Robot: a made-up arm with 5 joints. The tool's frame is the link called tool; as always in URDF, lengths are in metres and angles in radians.
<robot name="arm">
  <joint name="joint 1" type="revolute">
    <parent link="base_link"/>
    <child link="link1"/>
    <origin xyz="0.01 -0.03 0.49" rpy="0 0 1.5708"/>
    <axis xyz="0 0 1"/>
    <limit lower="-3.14" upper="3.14"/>
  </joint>
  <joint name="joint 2" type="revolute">
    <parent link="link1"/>
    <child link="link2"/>
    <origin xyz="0.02 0.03 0.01" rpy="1.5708 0 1.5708"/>
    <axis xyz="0 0 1"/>
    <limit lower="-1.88" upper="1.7"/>
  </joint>
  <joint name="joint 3" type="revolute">
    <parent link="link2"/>
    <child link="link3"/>
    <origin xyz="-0.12 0.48 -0.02" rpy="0 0 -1.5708"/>
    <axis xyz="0 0 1"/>
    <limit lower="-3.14" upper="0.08"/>
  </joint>
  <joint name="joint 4" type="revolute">
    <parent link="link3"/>
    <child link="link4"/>
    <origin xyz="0.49 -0.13 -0.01" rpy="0 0 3.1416"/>
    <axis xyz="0 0 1"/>
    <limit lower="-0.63" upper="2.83"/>
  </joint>
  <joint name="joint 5" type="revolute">
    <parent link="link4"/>
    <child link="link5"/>
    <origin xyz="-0.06 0.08 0.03" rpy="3.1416 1.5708 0"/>
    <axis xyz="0 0 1"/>
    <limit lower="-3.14" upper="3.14"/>
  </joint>
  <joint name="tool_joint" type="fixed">
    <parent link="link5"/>
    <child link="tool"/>
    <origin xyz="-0.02 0.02 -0.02" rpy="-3.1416 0 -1.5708"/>
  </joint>
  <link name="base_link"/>
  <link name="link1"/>
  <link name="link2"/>
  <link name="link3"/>
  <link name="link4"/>
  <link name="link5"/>
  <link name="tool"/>
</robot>
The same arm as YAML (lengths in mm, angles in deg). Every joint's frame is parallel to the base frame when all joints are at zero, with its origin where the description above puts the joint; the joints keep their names.
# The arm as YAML. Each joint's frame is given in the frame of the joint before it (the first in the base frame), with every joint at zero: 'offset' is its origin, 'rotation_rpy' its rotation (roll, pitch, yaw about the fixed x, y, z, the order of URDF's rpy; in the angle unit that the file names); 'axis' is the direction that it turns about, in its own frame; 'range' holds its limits. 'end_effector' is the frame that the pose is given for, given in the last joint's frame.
length_unit: mm
angle_unit: deg
chain:
  - id: joint 1
    offset: [10.0, -30.0, 490.0]
    rotation_rpy: [0.0, 0.0, 0.0]
    axis: [0.0, 0.0, 1.0]
    range: [-179.91, 179.91]
  - id: joint 2
    offset: [-30.0, 20.0, 10.0]
    rotation_rpy: [0.0, 0.0, 0.0]
    axis: [0.0, 1.0, 0.0]
    range: [-107.72, 97.4]
  - id: joint 3
    offset: [120.0, -20.0, 480.0]
    rotation_rpy: [0.0, 0.0, 0.0]
    axis: [0.0, 1.0, 0.0]
    range: [-179.91, 4.58]
  - id: joint 4
    offset: [130.0, -10.0, -490.0]
    rotation_rpy: [0.0, 0.0, 0.0]
    axis: [0.0, 1.0, 0.0]
    range: [-36.1, 162.15]
  - id: joint 5
    offset: [80.0, 30.0, -60.0]
    rotation_rpy: [0.0, 0.0, 0.0]
    axis: [0.0, 0.0, -1.0]
    range: [-179.91, 179.91]
end_effector:
  offset: [-20.0, 20.0, 20.0]
  rotation_rpy: [0.0, 0.0, 0.0]

